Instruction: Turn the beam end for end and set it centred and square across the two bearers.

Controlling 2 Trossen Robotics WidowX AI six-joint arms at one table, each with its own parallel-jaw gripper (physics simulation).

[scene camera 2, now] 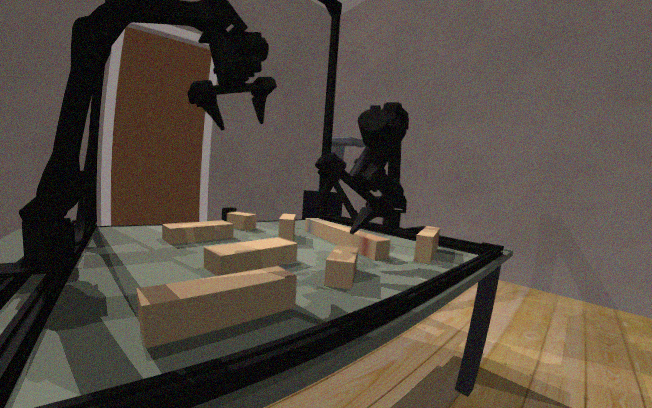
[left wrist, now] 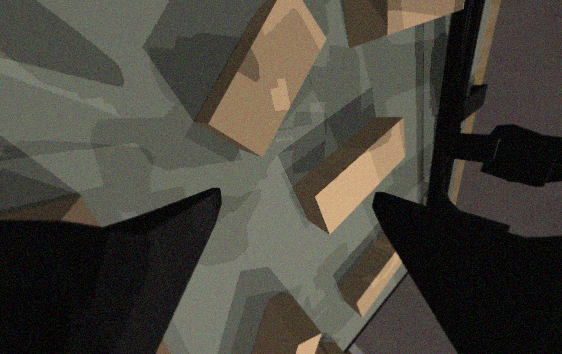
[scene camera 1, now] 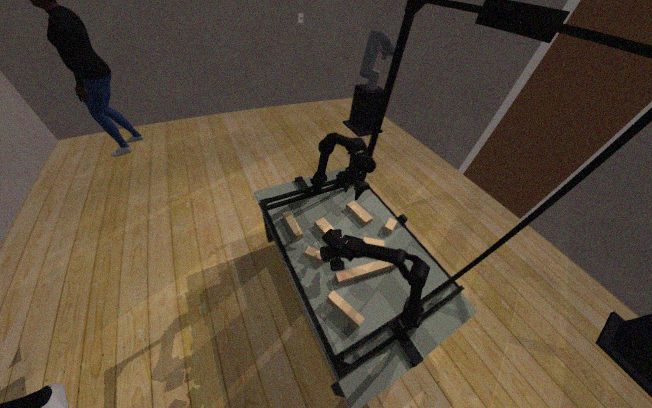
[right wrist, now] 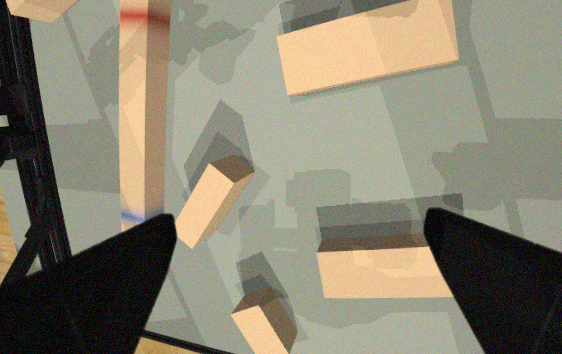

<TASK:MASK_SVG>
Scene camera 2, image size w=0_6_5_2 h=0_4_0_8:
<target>my left gripper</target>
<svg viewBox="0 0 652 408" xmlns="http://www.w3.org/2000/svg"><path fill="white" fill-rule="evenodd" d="M369 152L363 152L359 158L355 159L355 165L349 173L345 171L346 163L335 153L323 155L315 163L315 167L319 169L317 173L320 175L317 209L320 209L334 184L339 179L367 201L365 203L366 207L361 208L354 221L350 234L357 232L376 217L390 218L394 212L394 205L384 196L374 196L370 192L371 190L373 192L379 190L383 195L388 193L390 196L393 196L401 185L396 178L390 178L386 174L383 161Z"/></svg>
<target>my right gripper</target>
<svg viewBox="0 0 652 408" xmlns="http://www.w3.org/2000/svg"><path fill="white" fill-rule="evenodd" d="M215 57L213 60L213 71L217 76L219 85L213 86L211 80L193 81L188 91L190 104L202 107L218 127L224 130L224 123L219 111L216 95L251 92L254 96L252 102L260 124L263 124L266 98L277 87L276 82L272 77L258 77L253 83L245 83L245 81L249 80L249 77L255 77L254 73L261 72L260 58L249 57L248 61L243 61L242 57L239 57L236 53L224 53Z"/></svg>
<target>beam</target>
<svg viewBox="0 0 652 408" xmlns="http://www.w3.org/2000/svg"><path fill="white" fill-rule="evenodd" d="M305 231L339 246L357 247L358 254L373 260L389 258L391 242L389 239L359 230L354 234L350 234L351 228L319 218L306 218Z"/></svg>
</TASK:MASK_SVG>
